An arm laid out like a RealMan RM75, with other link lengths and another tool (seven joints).
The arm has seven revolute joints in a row. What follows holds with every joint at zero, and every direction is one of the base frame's.
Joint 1 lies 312.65 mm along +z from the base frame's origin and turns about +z.
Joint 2 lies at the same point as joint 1 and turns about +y.
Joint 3 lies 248.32 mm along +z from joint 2 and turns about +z.
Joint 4 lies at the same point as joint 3 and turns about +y.
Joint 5 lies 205.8 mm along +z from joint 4 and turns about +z.
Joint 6 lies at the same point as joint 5 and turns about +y.
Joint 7 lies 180 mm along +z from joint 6 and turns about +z.
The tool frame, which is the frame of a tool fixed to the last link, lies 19 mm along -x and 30 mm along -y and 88 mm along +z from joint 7; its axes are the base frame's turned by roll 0, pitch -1.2 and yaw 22.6 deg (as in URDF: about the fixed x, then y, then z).
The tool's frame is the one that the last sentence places.
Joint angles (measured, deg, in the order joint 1, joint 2, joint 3, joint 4, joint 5, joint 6, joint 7), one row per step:
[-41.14 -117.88 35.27 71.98 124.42 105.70 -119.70]
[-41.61 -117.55 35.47 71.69 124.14 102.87 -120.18]
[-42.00 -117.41 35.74 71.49 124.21 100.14 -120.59]
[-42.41 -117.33 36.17 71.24 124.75 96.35 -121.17]
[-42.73 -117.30 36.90 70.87 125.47 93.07 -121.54]
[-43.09 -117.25 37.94 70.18 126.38 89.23 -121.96]
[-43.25 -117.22 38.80 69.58 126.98 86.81 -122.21]
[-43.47 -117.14 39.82 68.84 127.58 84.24 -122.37]
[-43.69 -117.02 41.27 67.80 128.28 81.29 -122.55]
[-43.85 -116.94 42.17 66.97 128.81 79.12 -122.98]
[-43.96 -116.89 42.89 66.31 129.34 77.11 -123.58]
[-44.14 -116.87 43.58 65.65 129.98 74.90 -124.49]
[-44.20 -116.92 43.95 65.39 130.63 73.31 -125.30]
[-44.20 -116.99 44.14 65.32 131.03 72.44 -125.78]
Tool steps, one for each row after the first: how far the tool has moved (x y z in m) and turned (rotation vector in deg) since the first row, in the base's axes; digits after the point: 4 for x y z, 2 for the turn. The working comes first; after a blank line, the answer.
Tool pose at each row, in the base's axes (x y z in m, rotation vector in deg; the steps are taken from these numbers as rounded here):
[-0.1510 0.4150 0.0595 -161.22 -10.90 -21.87]
[-0.1486 0.4284 0.0653 -158.60 -11.20 -22.07]
[-0.1475 0.4404 0.0698 -156.21 -11.61 -21.93]
[-0.1485 0.4560 0.0756 -152.99 -12.52 -21.25]
[-0.1506 0.4682 0.0788 -150.59 -13.13 -20.18]
[-0.1538 0.4816 0.0815 -148.06 -13.88 -18.80]
[-0.1567 0.4891 0.0819 -146.69 -14.38 -17.78]
[-0.1593 0.4970 0.0822 -145.35 -14.64 -16.64]
[-0.1629 0.5051 0.0809 -144.09 -14.87 -15.11]
[-0.1662 0.5109 0.0803 -143.05 -15.54 -14.20]
[-0.1696 0.5162 0.0806 -141.92 -16.39 -13.45]
[-0.1729 0.5222 0.0813 -140.56 -17.51 -12.78]
[-0.1761 0.5263 0.0828 -139.36 -18.47 -12.23]
[-0.1780 0.5285 0.0838 -138.66 -19.01 -11.92]

[0.0024 0.0134 0.0058 2.51 -0.26 0.61]
[0.0035 0.0254 0.0103 4.79 -0.30 1.31]
[0.0025 0.0410 0.0161 7.84 -0.04 2.57]
[0.0004 0.0532 0.0193 10.16 0.57 3.55]
[-0.0028 0.0666 0.0220 12.59 1.39 4.71]
[-0.0057 0.0741 0.0224 13.90 2.03 5.44]
[-0.0083 0.0820 0.0227 15.22 2.80 6.02]
[-0.0119 0.0901 0.0214 16.48 3.87 6.61]
[-0.0152 0.0959 0.0208 17.41 4.44 7.41]
[-0.0186 0.1012 0.0211 18.37 4.87 8.34]
[-0.0219 0.1072 0.0218 19.49 5.21 9.52]
[-0.0251 0.1113 0.0233 20.48 5.48 10.53]
[-0.0270 0.1135 0.0243 21.05 5.63 11.11]

